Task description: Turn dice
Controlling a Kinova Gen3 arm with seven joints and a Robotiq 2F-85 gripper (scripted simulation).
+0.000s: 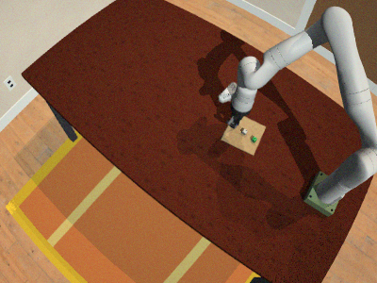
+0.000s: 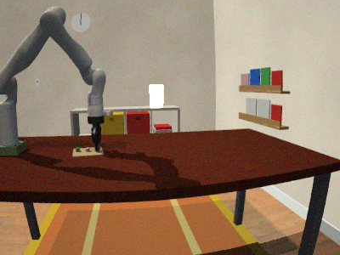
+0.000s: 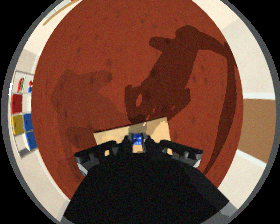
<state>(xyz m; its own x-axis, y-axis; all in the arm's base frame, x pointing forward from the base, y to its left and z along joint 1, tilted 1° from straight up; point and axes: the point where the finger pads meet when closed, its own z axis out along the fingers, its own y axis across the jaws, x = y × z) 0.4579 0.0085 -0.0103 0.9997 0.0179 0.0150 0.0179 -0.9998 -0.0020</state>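
Now: the blue die 10 mm below my hand. Also, from my hand: white die (50 mm behind, 10 mm below); green die (100 mm behind, 10 mm below); tan mat (50 mm behind, 20 mm below).
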